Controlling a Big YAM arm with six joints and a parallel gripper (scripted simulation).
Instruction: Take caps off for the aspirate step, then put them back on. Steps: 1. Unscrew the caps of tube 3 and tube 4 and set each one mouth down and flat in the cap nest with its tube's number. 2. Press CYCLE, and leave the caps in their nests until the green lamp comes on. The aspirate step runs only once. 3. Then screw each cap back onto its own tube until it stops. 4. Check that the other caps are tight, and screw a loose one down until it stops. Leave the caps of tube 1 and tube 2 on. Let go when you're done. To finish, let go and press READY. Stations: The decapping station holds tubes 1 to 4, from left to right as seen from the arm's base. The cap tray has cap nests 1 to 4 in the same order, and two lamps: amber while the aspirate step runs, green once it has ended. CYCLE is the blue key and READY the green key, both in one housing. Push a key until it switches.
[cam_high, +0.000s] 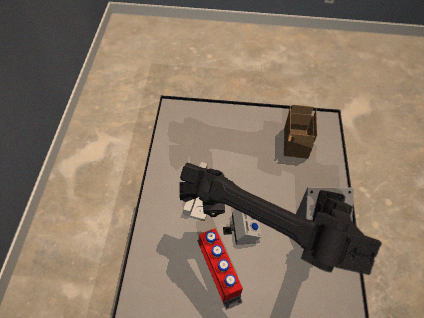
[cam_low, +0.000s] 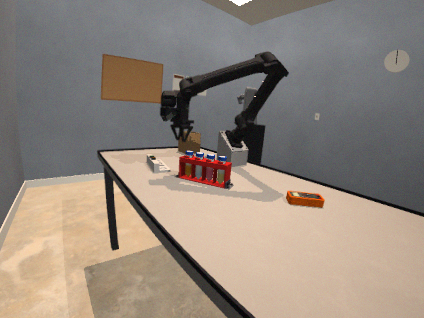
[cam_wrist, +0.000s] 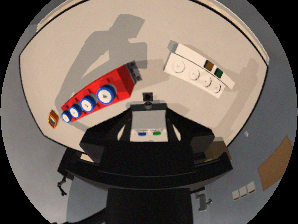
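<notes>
Now: the blue tube cap 10 mm behind my hand, 80 mm to the left of it and 50 mm below it. Also, from my hand: green key (140 mm behind, 50 mm to the right, 100 mm below); then key housing (130 mm behind, 30 mm to the right, 110 mm below); then blue key (150 mm behind, 10 mm to the right, 100 mm below).
</notes>
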